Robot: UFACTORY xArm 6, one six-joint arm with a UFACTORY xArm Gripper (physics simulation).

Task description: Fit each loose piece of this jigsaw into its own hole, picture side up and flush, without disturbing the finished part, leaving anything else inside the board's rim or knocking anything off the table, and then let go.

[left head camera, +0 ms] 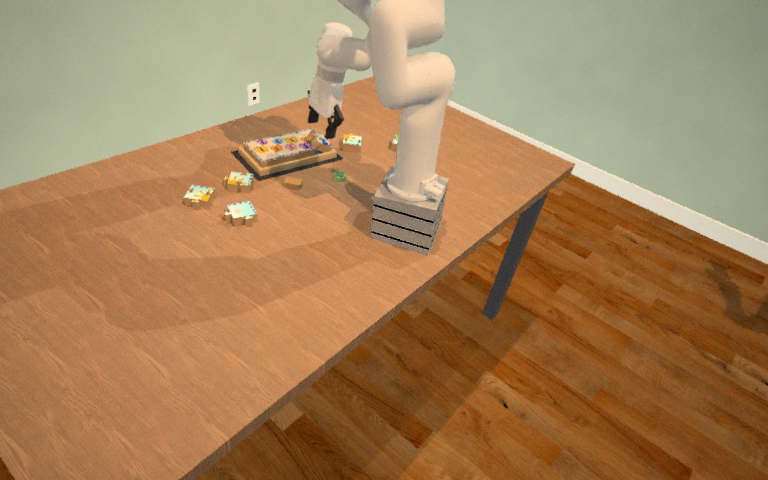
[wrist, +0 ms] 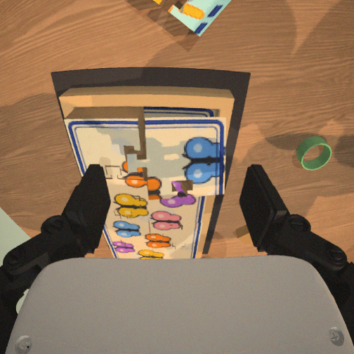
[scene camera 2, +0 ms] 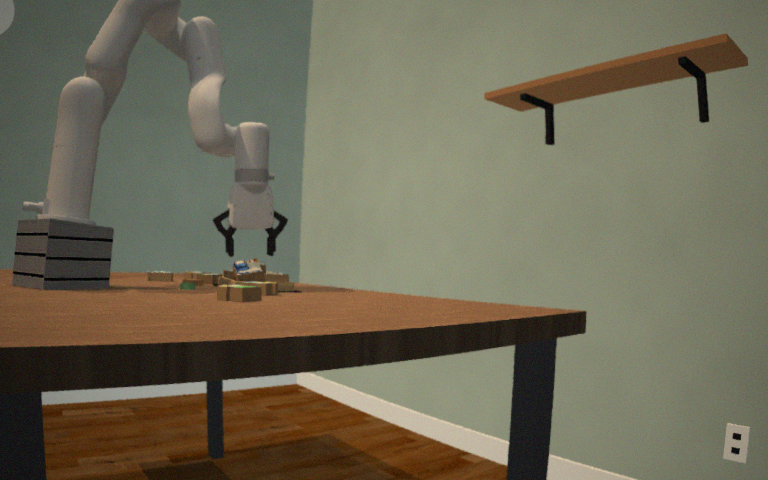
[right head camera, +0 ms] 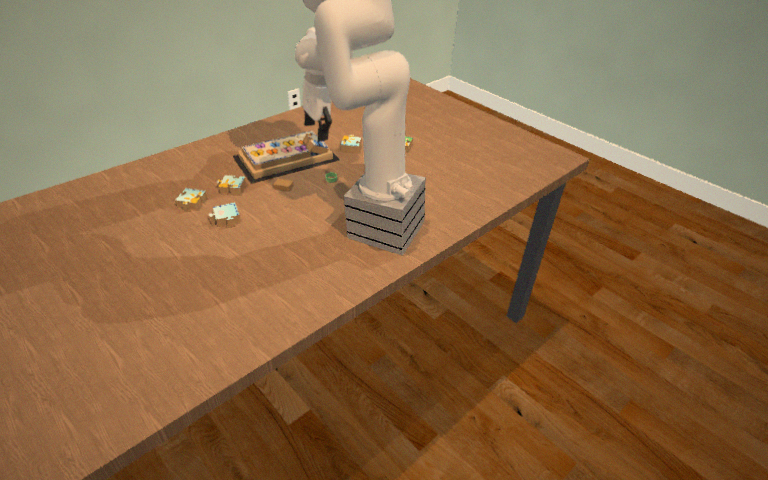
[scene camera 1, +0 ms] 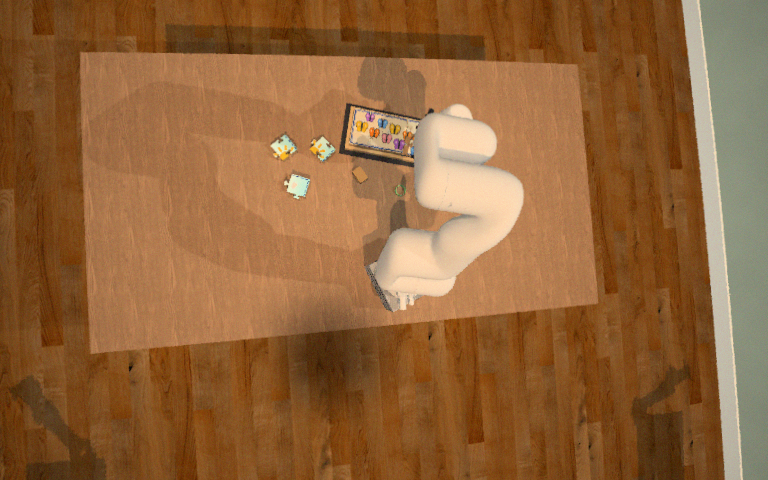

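The jigsaw board lies on the table with its butterfly part inside. A blue-butterfly corner piece lies picture side up at one end, tilted, not flush. A cream corner piece is beside it across a narrow gap. My gripper is open and empty, above the board. Loose mint pieces lie off the board: one, a second, a third, a fourth, and a green-marked one.
A small brown block and a green ring lie on the table between the board and the arm's base. The arm hides one end of the board in scene camera 1. A wall shelf shows in scene camera 2.
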